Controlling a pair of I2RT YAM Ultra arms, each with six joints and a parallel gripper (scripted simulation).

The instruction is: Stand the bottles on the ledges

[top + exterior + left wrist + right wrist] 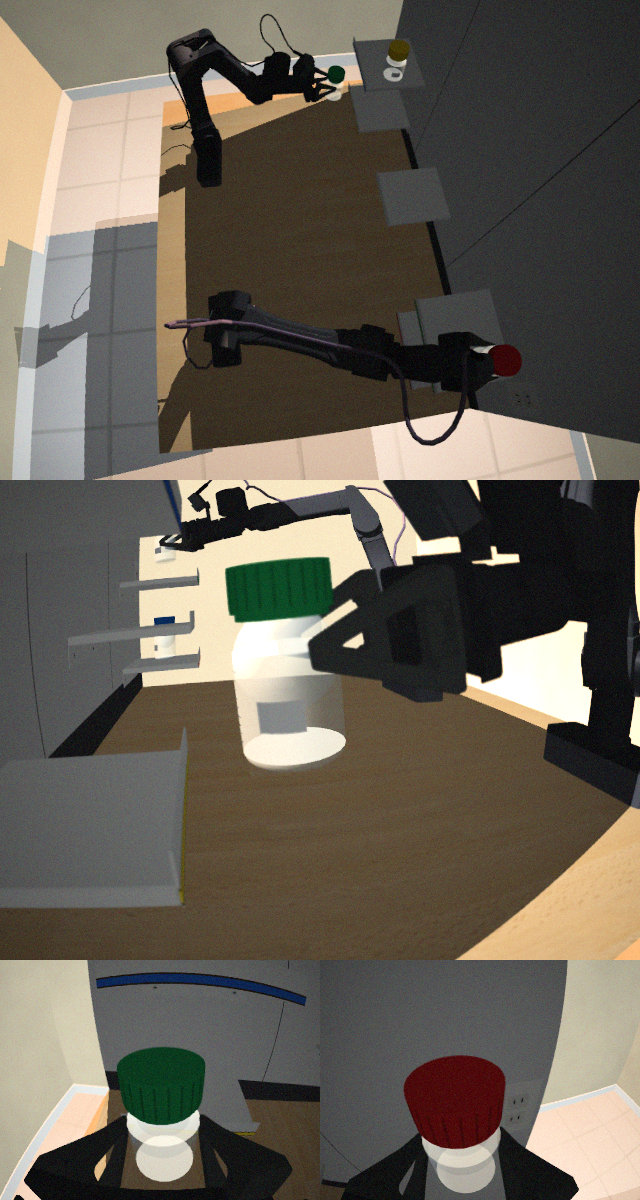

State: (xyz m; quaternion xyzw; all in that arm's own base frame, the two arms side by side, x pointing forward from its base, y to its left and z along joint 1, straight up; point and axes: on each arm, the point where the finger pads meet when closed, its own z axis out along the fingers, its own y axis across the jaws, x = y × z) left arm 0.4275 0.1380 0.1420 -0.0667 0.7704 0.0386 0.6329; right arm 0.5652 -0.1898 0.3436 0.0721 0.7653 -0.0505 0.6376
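Now: right hand 11 cm above the green strip, 9 cm past it and 6 cm to the right of it. From my right hand the other things lie so: red-capped bottle (right at my right hand); blue-capped bottle (25 cm below, 1 cm to the left); yellow-capped bottle (79 cm to the left, 5 cm below, 3 cm ahead).
The blue strip lies 7 cm ahead of my left hand, 3 cm to the right of it and 9 cm above it. The rest, counted from my left hand: yellow strip: 7 cm ahead, 3 cm to the right, 10 cm below; green-capped bottle: 1 cm ahead, 1 cm below; yellow-capped bottle: 16 cm ahead, 9 cm to the right, 15 cm above.
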